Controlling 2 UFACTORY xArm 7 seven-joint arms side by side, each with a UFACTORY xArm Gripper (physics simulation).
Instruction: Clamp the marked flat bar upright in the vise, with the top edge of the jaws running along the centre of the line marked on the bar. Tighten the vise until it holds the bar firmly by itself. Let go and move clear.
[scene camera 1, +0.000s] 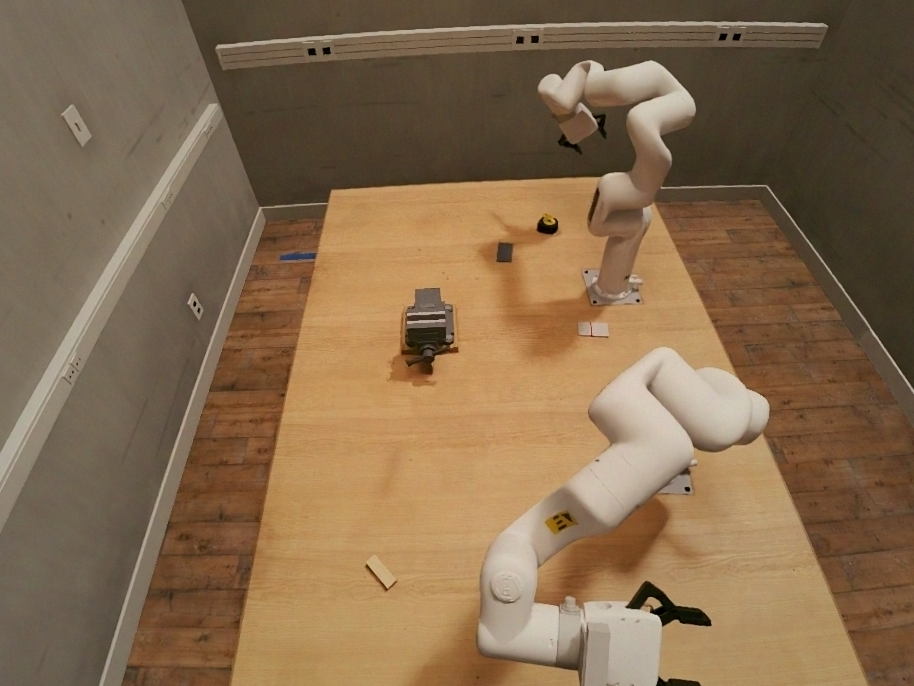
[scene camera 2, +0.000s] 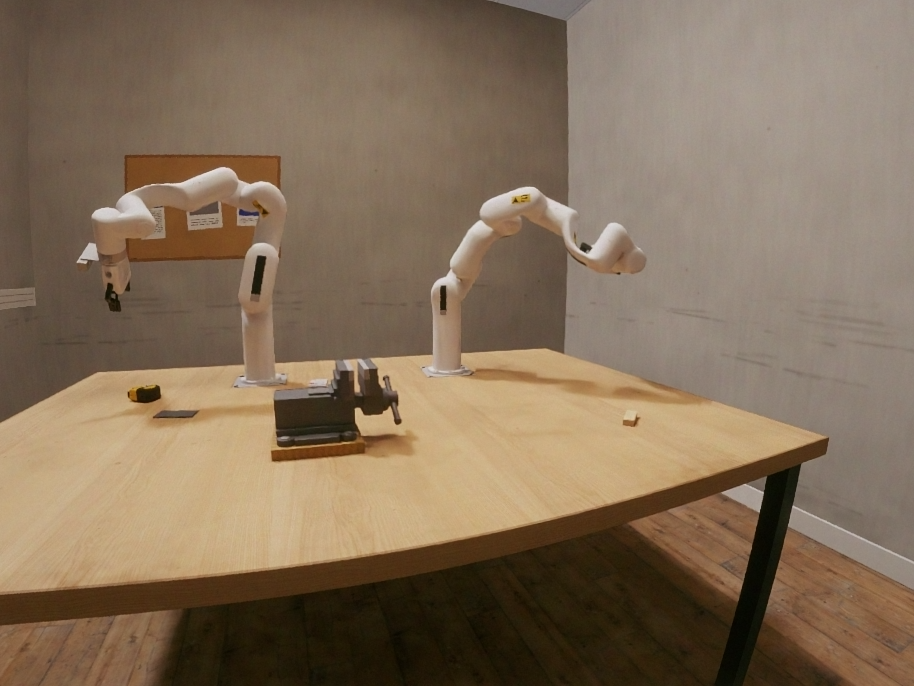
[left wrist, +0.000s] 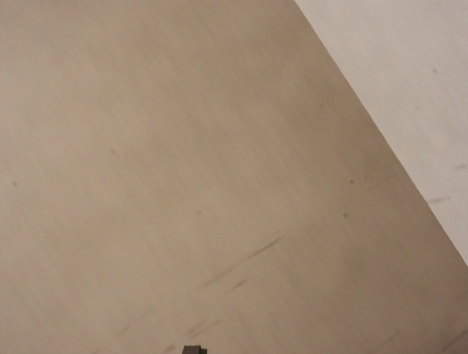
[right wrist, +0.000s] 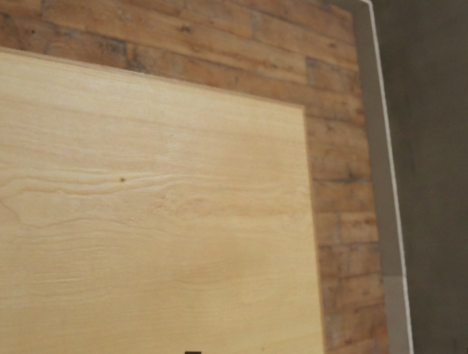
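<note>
The marked flat bar lies flat on the table near the right arm's base, light grey with a red line across it; the vise partly hides it in scene camera 2. The dark grey vise stands on a wooden base, its jaws apart with an empty gap between them and its screw handle at the front. My left gripper is open and empty, far from bar and vise. My right gripper is open and empty, high above the table's far end.
A black and yellow tape measure and a dark flat plate lie beyond the vise in scene camera 1. A small wooden block lies at the opposite end of the table.
</note>
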